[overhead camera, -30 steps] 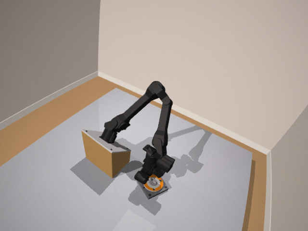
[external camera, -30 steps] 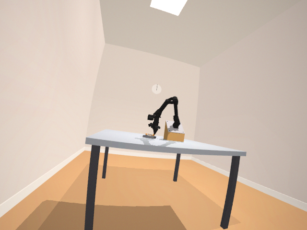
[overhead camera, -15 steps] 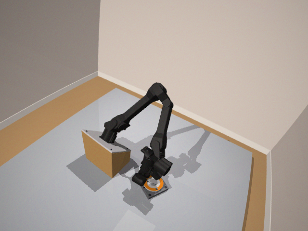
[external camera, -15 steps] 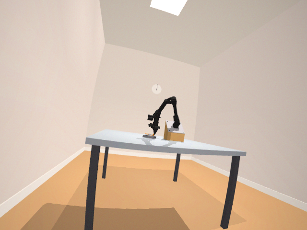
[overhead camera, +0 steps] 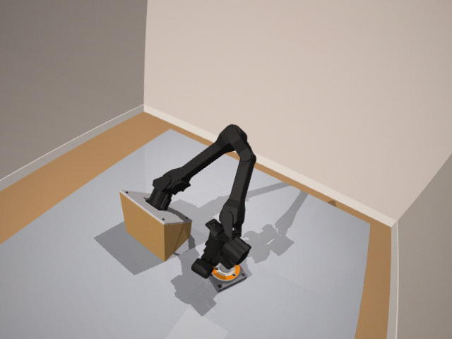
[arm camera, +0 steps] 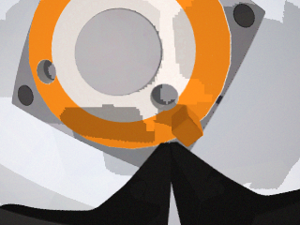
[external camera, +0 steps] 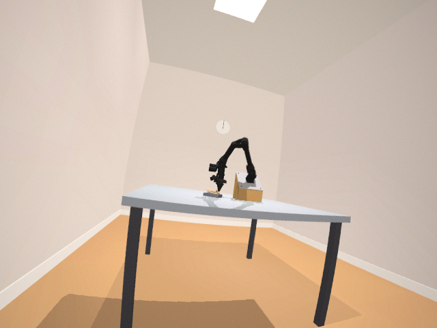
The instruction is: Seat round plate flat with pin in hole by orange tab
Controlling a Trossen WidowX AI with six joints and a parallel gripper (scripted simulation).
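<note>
The round plate is 30 mm ahead of my gripper tip and 10 mm to the left of it.
</note>
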